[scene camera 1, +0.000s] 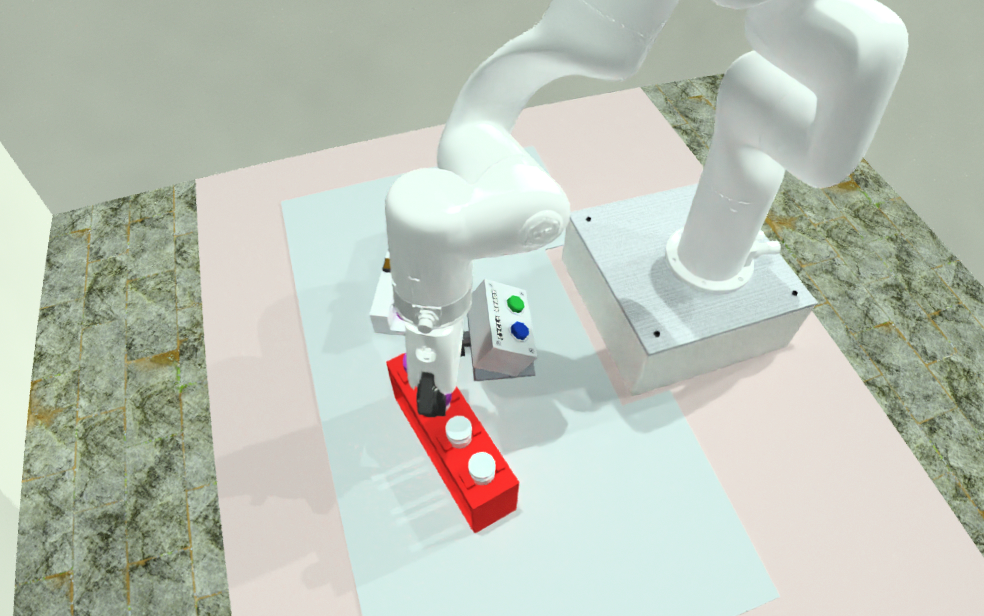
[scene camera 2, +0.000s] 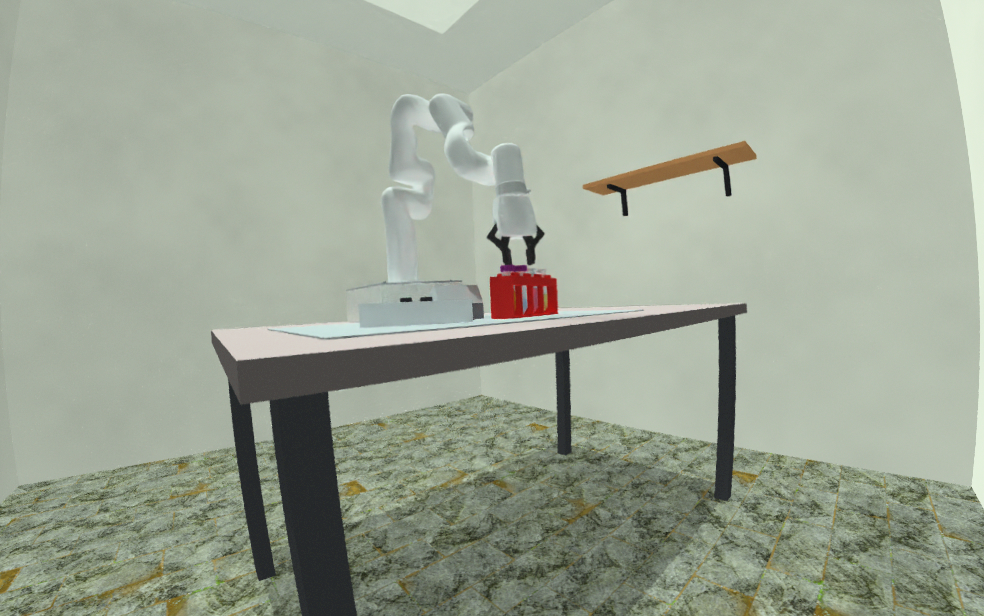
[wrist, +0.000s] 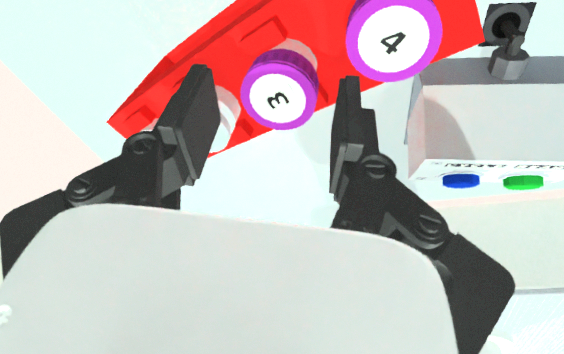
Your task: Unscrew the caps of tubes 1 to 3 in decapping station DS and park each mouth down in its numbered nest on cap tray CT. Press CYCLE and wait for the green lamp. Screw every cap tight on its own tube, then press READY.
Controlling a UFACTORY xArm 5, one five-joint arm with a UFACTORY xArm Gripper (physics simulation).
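Places are measured from the arm's base along level axes (x ahead, y left, z up), in centimetres.
Pixels of known places: gripper, fingertip midpoint: (scene camera 1: 435, 391) (scene camera 2: 520, 265) (wrist: 275, 97); arm's base, origin of the base link: (scene camera 1: 708, 260) (scene camera 2: 403, 285).
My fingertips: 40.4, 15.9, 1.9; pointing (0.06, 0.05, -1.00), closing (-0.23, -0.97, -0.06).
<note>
For each thing: its middle in the pictures, then the offset to it from my fingertips, as dx, dy, dz. "spot": a spot on its surface instead.
- red station, body centre: (wrist: 266, 51) (scene camera 1: 450, 434) (scene camera 2: 526, 295) -1.2, +2.4, -7.3
- purple cap marked 3, body centre: (wrist: 280, 91) -0.2, +0.0, -0.8
- purple cap marked 4, body centre: (wrist: 391, 33) (scene camera 2: 507, 268) +1.8, -4.8, -1.0
- white block, body centre: (scene camera 1: 413, 266) (scene camera 2: 415, 311) +1.2, -27.5, -9.8
- grey control box, body centre: (wrist: 493, 137) (scene camera 1: 500, 328) (scene camera 2: 454, 302) -10.1, -13.2, -8.3
- green button, body centre: (wrist: 522, 179) (scene camera 1: 514, 304) -12.4, -15.3, -6.1
- blue button, body centre: (wrist: 460, 177) (scene camera 1: 519, 331) -12.2, -10.8, -6.1
- dark fitting, surface spot: (wrist: 508, 22) spot: -3.0, -13.4, -12.0
My gripper (scene camera 1: 431, 398) (scene camera 2: 519, 261) (wrist: 275, 97) is open and empty, its black fingers above the red station (scene camera 1: 495, 506) (scene camera 2: 502, 299) (wrist: 460, 25). In the wrist view the purple cap marked 3 (wrist: 279, 100) appears between the fingers, near their tips; contact cannot be told. The purple cap marked 4 (wrist: 392, 37) is to its right. Two white-topped tubes (scene camera 1: 458, 428) (scene camera 1: 481, 466) stand at the near end, without purple caps. A white block (scene camera 1: 383, 316) (scene camera 2: 413, 313), possibly the cap tray, is mostly hidden behind the arm in scene camera 1.
A grey control box (scene camera 1: 503, 357) (wrist: 490, 120) carries a green button (scene camera 1: 515, 303) (wrist: 523, 182) and a blue button (scene camera 1: 519, 330) (wrist: 461, 181); their labels are unreadable. A dark fitting (wrist: 508, 22) is beside it. The arm's metal base block (scene camera 1: 617, 257) stands to the right.
</note>
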